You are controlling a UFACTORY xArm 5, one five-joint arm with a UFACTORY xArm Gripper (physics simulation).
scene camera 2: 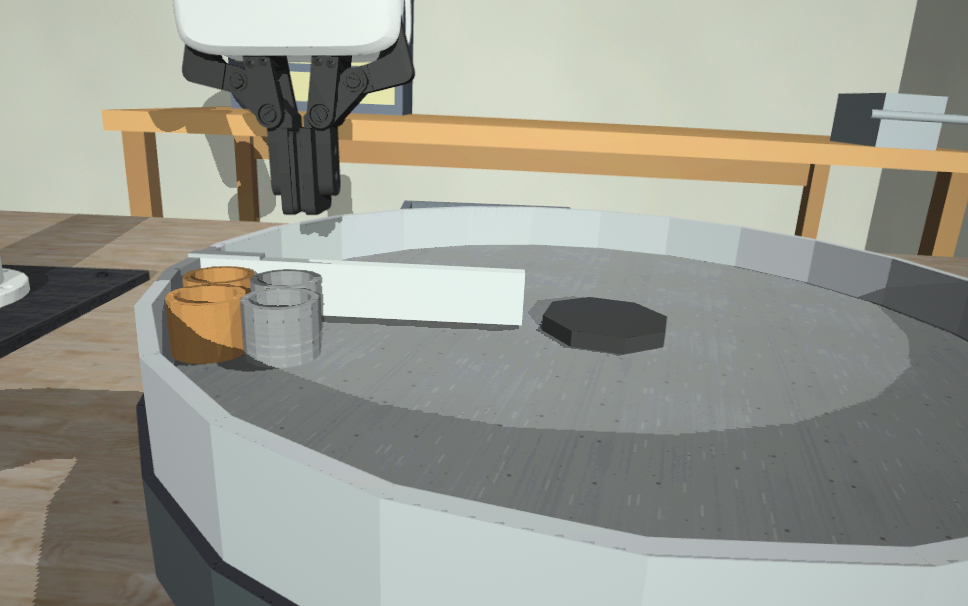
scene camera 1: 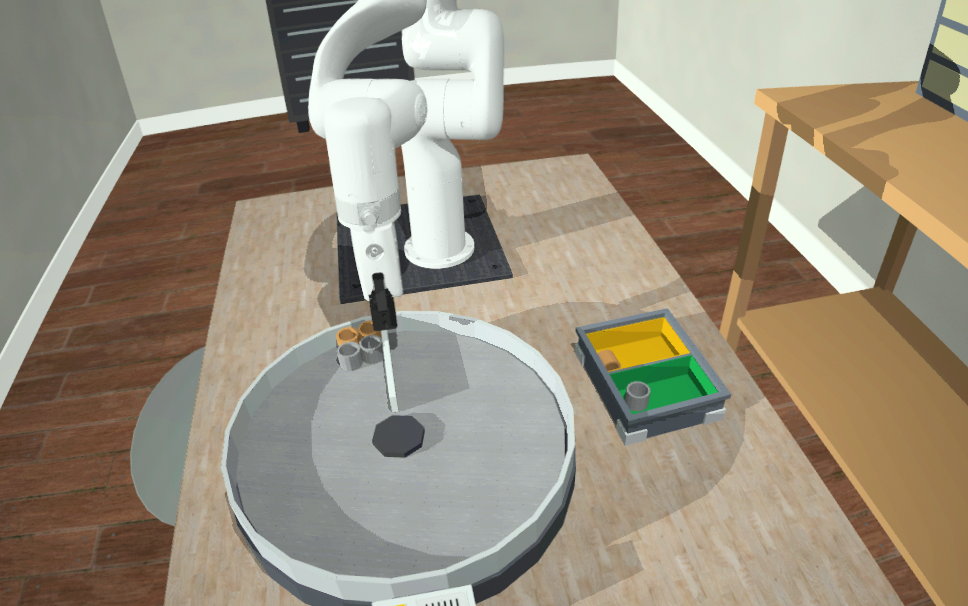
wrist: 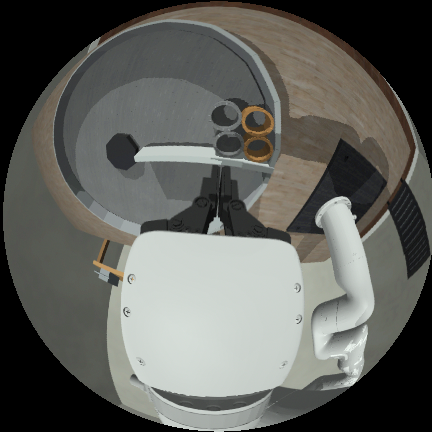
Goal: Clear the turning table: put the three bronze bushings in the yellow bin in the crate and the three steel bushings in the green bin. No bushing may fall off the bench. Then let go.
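Places are measured from the arm's base along level axes (x ahead, y left, z up), in metres.
Where they show: gripper, fingertip midpoint: (scene camera 2: 308,211) (scene camera 1: 385,326) (wrist: 219,176); arm's base at its link origin: (scene camera 1: 439,249) (wrist: 332,211).
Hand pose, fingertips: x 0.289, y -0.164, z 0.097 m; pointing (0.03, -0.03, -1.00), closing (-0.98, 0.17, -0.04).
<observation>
Things, the pixels of their top centre, and the offset from my fingertips. "spot": a spot on its surface instead.
- turning table at its top centre: (scene camera 2: 605,315) (scene camera 1: 398,433) (wrist: 119,153) dx +0.148, dy -0.030, dz -0.045 m
- bronze bushing at its top centre: (scene camera 1: 607,355) dx +0.107, dy +0.282, dz -0.069 m
- steel bushing at its top centre: (scene camera 1: 638,389) dx +0.177, dy +0.291, dz -0.075 m
- white divider at a spot on its surface: (scene camera 2: 428,292) (wrist: 170,150) (scene camera 1: 387,378) spot: dx +0.059, dy -0.018, dz -0.036 m
- dark hub at its top centre: (scene camera 2: 605,315) (scene camera 1: 398,433) (wrist: 119,153) dx +0.148, dy -0.030, dz -0.045 m
- crate at a spot on its surface: (scene camera 1: 607,403) spot: dx +0.164, dy +0.252, dz -0.097 m
- raised rim at a spot on its surface: (scene camera 1: 564,400) spot: dx +0.194, dy +0.169, dz -0.026 m
My gripper (scene camera 1: 384,328) (scene camera 2: 305,212) (wrist: 219,176) is shut and empty, above the turning table (scene camera 1: 442,514) (scene camera 2: 500,457) (wrist: 150,60) near the white divider and the bushings. Two bronze bushings stand by the rim, one farther from the divider (scene camera 1: 347,344) (scene camera 2: 203,332), the other nearer it (scene camera 1: 368,328). Two steel bushings stand beside them on the inner side, one farther from the divider (scene camera 1: 349,358) (scene camera 2: 282,332), the other nearer it (scene camera 1: 369,351). In scene camera 1, a bronze bushing (scene camera 1: 607,360) lies in the yellow bin (scene camera 1: 642,341) and a steel bushing (scene camera 1: 636,398) is in the green bin (scene camera 1: 675,389).
The white divider (scene camera 1: 390,382) (scene camera 2: 428,292) (wrist: 175,154) runs from the rim towards the dark hub (scene camera 1: 397,435) (scene camera 2: 603,325) (wrist: 121,151). The crate (scene camera 1: 607,403) stands right of the table in scene camera 1. The raised rim (scene camera 1: 564,400) encloses the turning table.
</observation>
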